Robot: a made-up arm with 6 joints. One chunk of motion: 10 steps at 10 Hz.
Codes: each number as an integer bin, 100 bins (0 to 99) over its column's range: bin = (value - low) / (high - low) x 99, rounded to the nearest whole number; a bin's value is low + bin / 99 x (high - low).
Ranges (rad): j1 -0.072..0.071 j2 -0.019..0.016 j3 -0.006..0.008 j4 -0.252..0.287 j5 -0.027..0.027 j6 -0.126..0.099
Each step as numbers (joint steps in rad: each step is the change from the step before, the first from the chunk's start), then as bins.
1 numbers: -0.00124 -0.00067 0.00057 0.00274 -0.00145 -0.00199
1 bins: 49 52 46 47 47 55
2 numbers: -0.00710 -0.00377 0.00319 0.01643 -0.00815 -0.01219
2 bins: 45 43 65 49 35 50
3 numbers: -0.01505 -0.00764 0.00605 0.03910 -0.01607 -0.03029
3 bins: 39 32 85 53 20 42
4 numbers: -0.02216 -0.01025 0.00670 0.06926 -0.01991 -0.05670
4 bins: 35 25 90 59 13 30
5 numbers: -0.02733 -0.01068 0.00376 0.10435 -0.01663 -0.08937
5 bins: 31 24 69 65 19 16
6 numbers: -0.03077 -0.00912 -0.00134 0.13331 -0.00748 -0.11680
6 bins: 29 28 33 71 36 4
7 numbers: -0.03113 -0.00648 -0.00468 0.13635 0.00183 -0.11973
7 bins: 28 35 9 71 53 3
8 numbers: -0.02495 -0.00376 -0.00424 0.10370 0.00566 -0.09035
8 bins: 33 43 12 65 60 16
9 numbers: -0.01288 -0.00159 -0.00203 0.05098 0.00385 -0.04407
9 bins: 41 49 28 56 57 36
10 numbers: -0.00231 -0.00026 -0.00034 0.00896 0.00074 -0.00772
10 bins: 48 53 40 48 51 52
